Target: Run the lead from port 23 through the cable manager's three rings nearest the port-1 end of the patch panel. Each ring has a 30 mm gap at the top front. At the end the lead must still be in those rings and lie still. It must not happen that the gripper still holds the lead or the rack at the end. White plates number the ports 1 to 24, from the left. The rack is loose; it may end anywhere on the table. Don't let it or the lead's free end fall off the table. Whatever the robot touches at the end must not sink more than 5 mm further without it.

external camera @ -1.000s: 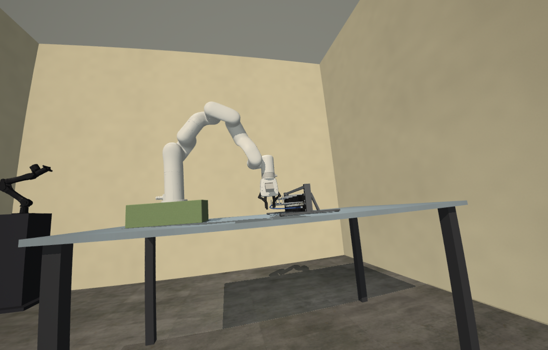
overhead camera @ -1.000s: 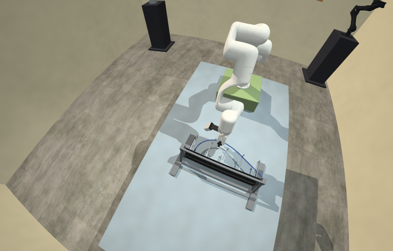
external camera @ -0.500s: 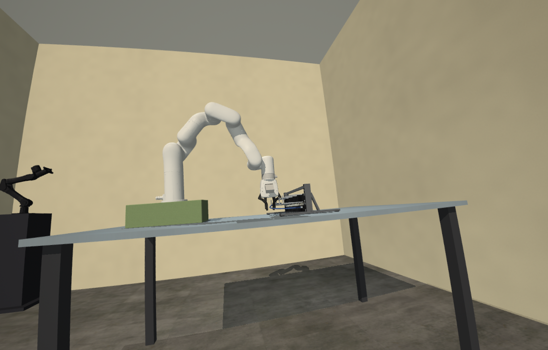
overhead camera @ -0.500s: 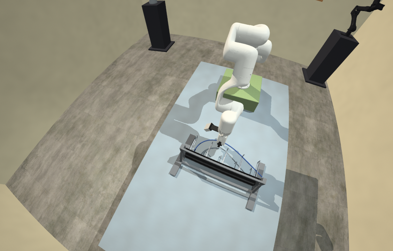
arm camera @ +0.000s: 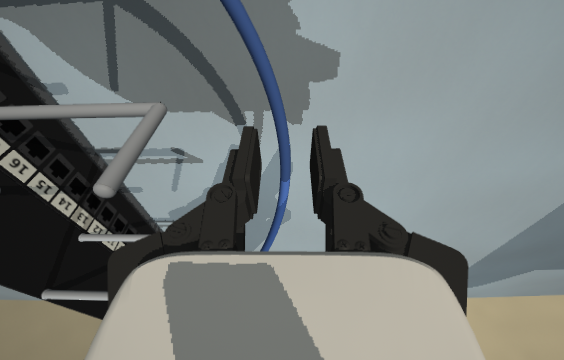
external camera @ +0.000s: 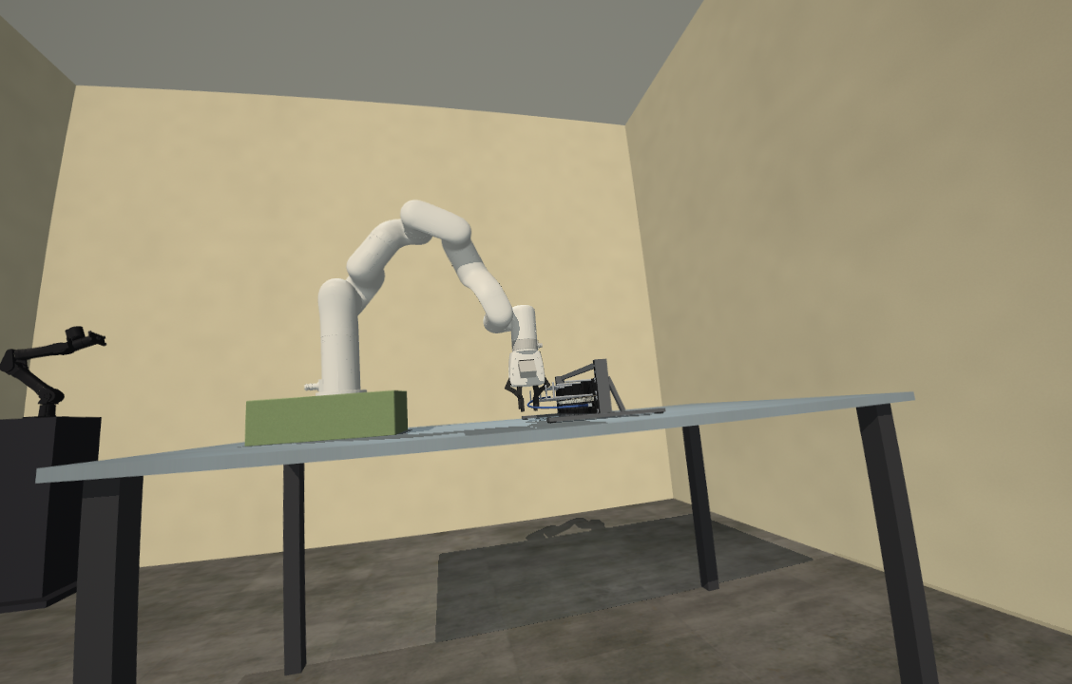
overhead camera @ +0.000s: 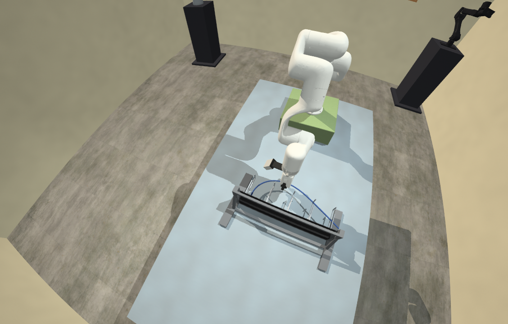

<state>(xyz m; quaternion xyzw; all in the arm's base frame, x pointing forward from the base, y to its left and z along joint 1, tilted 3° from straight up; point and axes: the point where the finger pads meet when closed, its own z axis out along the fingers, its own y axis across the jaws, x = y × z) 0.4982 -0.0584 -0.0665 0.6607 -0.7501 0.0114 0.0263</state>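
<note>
Now: the patch panel rack 17 cm ahead of my hand, 4 cm to the left of it and 2 cm above it.
</note>
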